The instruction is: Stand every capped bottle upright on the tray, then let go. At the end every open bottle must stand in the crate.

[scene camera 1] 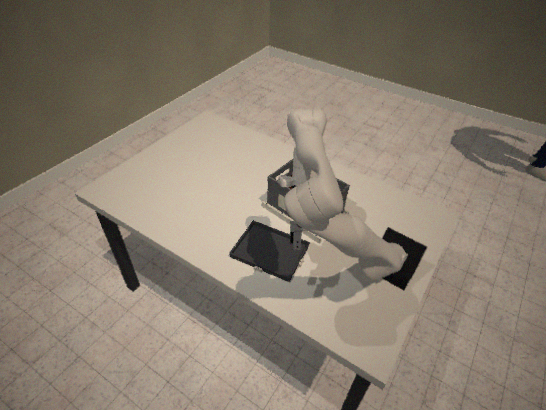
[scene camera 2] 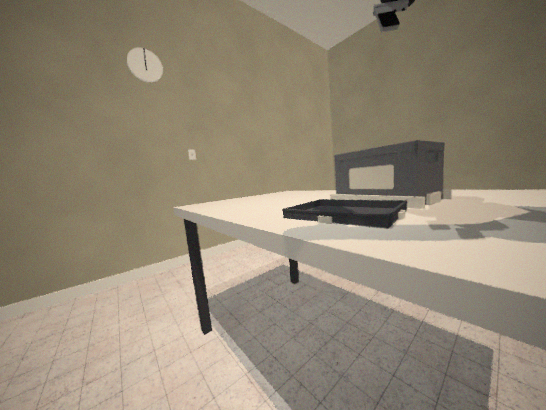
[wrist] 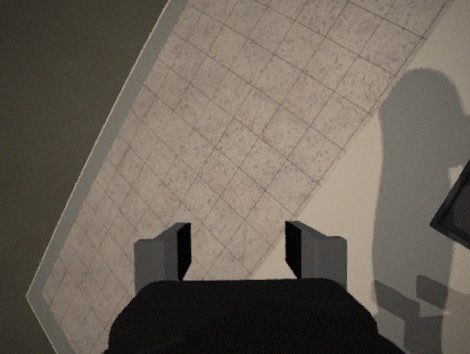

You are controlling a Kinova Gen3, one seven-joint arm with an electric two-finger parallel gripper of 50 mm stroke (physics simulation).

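Frame: origin at the arm's base, x right, y back, z down, level; centimetres.
Seen in the pictures: gripper, between the fingertips: [scene camera 1: 295,246] [scene camera 2: 397,0] [wrist: 238,242].
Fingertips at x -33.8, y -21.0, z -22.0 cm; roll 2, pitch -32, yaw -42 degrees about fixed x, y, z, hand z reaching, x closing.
A point is followed by its place in that frame.
My gripper [scene camera 1: 296,238] @(x -33.8, y -21.0, z -22.0 cm) [scene camera 2: 388,19] [wrist: 238,242] @(x -33.8, y -21.0, z -22.0 cm) is open and empty, high above the table. In the wrist view its fingers stand wide apart over floor and table edge. The dark tray [scene camera 1: 246,242] @(x -21.9, y -49.6, z 8.8 cm) [scene camera 2: 360,218] @(x -27.5, y -30.6, z 7.8 cm) lies flat on the table, and no bottle shows on it; what looks like its corner shows at the right of the wrist view. The grey crate [scene camera 1: 274,195] @(x -0.9, y -51.7, z 0.0 cm) [scene camera 2: 411,172] @(x -2.8, y -29.8, z -0.1 cm) stands behind the tray. My arm hides much of its inside in scene camera 1. Small dark red bits show inside it, too small to tell whether any bottle is capped or open.
Light strips [scene camera 1: 272,206] [scene camera 2: 380,200] run along the crate's base. Small light blocks [scene camera 2: 325,219] @(x -29.7, y -37.5, z 8.4 cm) sit against the tray. The arm's base stands on a black plate [scene camera 1: 418,250] @(x 3.8, y 6.8, z -4.5 cm) on the table [scene camera 1: 165,190] @(x -20.5, y -97.6, z 9.3 cm) [scene camera 2: 240,210] @(x -31.0, y -75.7, z 9.3 cm). Part of a person [scene camera 1: 538,171] shows at the right edge of scene camera 1.
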